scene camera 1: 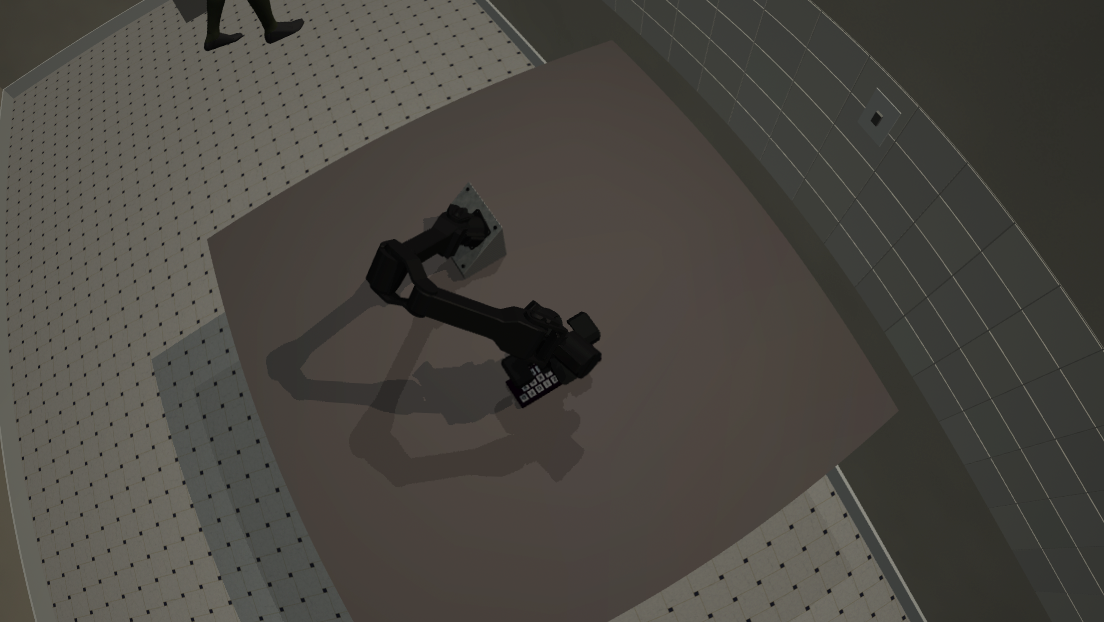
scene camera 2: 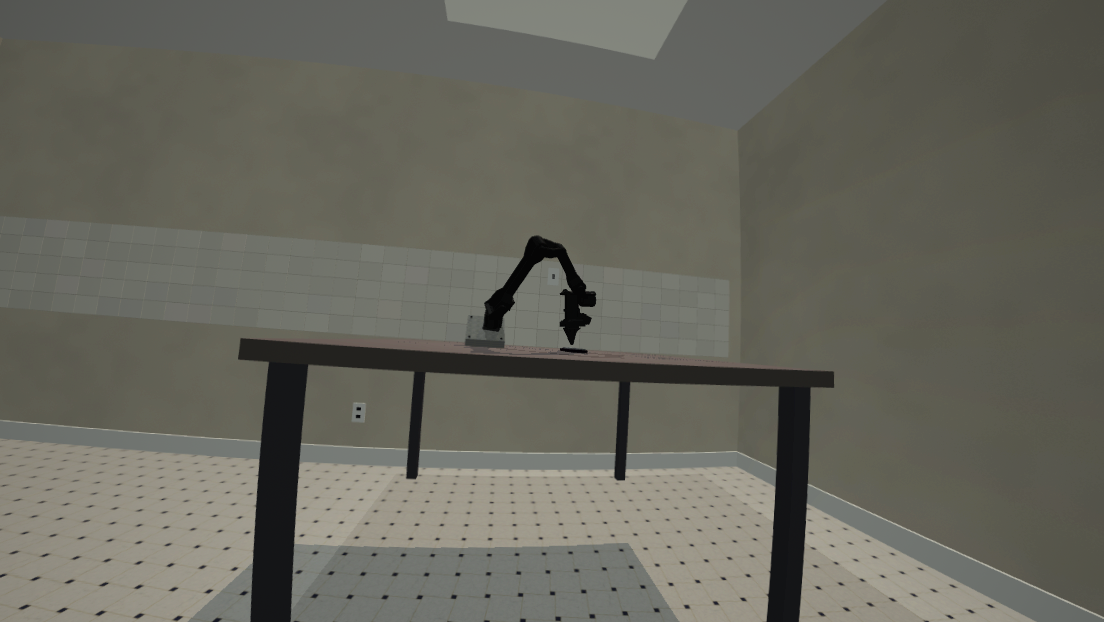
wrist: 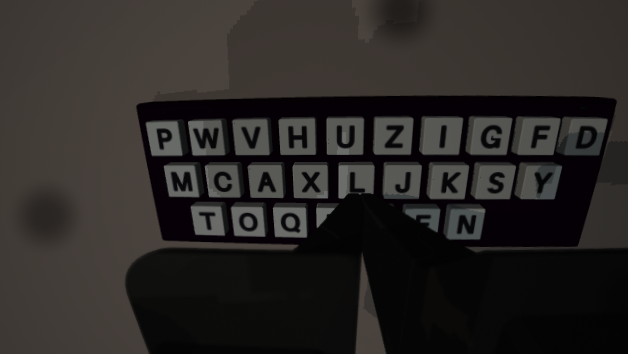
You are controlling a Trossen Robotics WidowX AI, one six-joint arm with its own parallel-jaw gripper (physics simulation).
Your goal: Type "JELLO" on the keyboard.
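Places are measured from the arm's base along level axes (x back, y right, z up), in centimetres.
Pixels of known places: gripper, fingertip midpoint: (scene camera 2: 571, 344) (wrist: 358, 205); arm's base at its link origin: (scene camera 1: 475, 229) (scene camera 2: 492, 325).
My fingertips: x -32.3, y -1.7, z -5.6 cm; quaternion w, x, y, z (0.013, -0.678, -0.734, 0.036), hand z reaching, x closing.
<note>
For each thing: its top centre in the pictures, then the offset to it from my fingertips.
- black keyboard at its top centre: (wrist: 367, 182) (scene camera 1: 553, 369) (scene camera 2: 572, 347) dz -1.2, dx -0.5, dy +0.4 cm
- L key at its top centre: (wrist: 356, 182) dz -1.2, dx -0.4, dy -0.1 cm
- J key at its top centre: (wrist: 402, 182) dz -1.2, dx -0.6, dy +1.7 cm
- O key at its top centre: (wrist: 248, 222) dz -1.2, dx +1.7, dy -4.4 cm
- E key at its top centre: (wrist: 421, 224) dz -1.2, dx +1.1, dy +2.8 cm
The black keyboard (scene camera 1: 539, 388) (scene camera 2: 574, 350) (wrist: 530, 227) lies on the table with three rows of light keys. My gripper (scene camera 2: 571, 343) (wrist: 358, 205) is shut and empty, pointing down, with its tips a little above the keyboard. In the wrist view the tips overlap the lower edge of the L key (wrist: 356, 175). The J key (wrist: 402, 180) is just right of it. The O key (wrist: 248, 221) is at the lower left. The E key (wrist: 422, 216) is partly hidden by the right finger. Other bottom-row keys are covered by the fingers. The arm hides the tips in scene camera 1.
The arm's grey base plate (scene camera 1: 488, 241) (scene camera 2: 475, 330) stands on the brown table (scene camera 1: 695, 309) (scene camera 2: 386, 360). The arm (scene camera 1: 463, 312) (scene camera 2: 546, 247) arches from it to the keyboard. A person's feet (scene camera 1: 284, 30) show on the tiled floor beyond the table.
</note>
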